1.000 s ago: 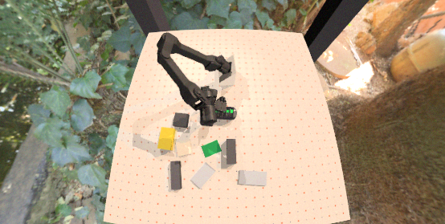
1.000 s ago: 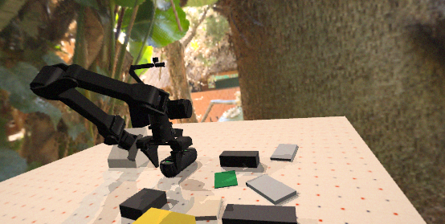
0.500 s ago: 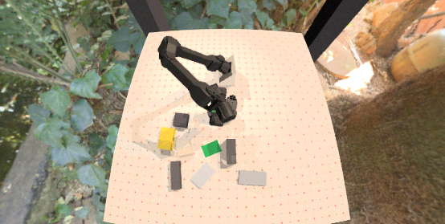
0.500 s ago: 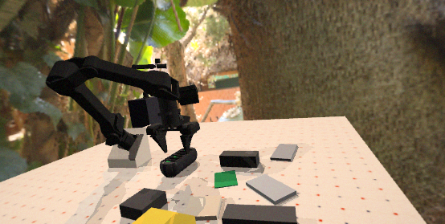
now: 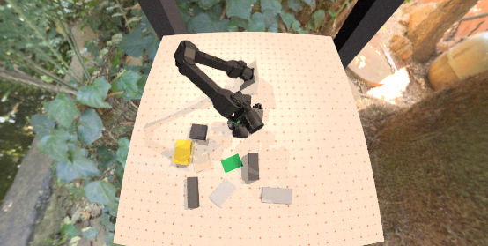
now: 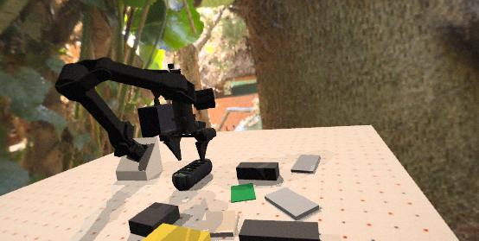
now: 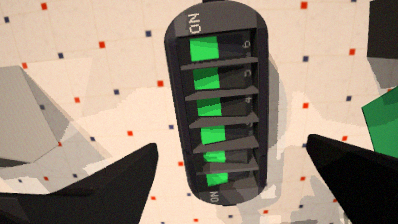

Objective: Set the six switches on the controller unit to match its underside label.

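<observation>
Now: gripper tip 19 cm short of the green tile, 7 cm above it and 3 cm to the left of it. From my gripper tip the other things lie so: yellow block 27 cm to the right, 17 cm ahead, 5 cm below; dark block 19 cm ahead, 7 cm to the left, 5 cm below; cream tile 20 cm ahead, 17 cm to the right, 6 cm below.
</observation>
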